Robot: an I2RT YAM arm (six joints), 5 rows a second.
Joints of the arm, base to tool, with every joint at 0 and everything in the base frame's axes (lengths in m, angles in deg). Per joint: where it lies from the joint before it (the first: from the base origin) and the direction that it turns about. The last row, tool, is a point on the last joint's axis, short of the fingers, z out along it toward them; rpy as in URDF.
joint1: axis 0 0 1 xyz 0 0 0.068
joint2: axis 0 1 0 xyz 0.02 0.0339 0.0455
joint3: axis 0 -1 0 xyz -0.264 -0.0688 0
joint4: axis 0 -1 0 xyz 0.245 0.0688 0.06
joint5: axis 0 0 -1 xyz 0.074 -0.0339 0.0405
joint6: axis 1 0 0 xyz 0.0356 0 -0.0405
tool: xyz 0 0 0 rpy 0 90 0
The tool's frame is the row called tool.
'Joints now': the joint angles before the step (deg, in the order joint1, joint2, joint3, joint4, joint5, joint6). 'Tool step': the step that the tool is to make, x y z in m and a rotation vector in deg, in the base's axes. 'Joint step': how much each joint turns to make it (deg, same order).
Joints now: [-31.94 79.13 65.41 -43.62 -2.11 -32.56]
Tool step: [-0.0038 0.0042 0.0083 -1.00 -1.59 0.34]
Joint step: [0.32 -1.84 -0.01 0.05 0.00 -0.02]
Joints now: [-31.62 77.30 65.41 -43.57 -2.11 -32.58]
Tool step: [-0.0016 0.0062 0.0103 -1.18 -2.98 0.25]
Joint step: [0.93 -2.02 0.01 1.17 -0.03 0.87]
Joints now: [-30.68 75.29 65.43 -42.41 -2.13 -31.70]
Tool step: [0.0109 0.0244 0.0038 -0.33 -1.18 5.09]
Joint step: [5.66 -0.73 0.01 0.48 0.15 0.61]
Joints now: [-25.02 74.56 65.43 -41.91 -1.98 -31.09]
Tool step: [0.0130 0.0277 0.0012 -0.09 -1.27 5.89]
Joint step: [6.47 0.02 -0.06 1.31 0.07 0.69]
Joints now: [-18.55 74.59 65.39 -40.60 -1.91 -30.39]
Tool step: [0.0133 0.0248 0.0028 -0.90 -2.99 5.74]
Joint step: [5.73 0.37 0.00 3.49 0.03 -0.05]
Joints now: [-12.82 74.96 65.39 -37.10 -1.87 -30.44]
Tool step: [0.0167 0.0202 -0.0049 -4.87 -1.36 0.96]
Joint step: [5.39 2.09 -0.24 4.53 6.35 -0.03]
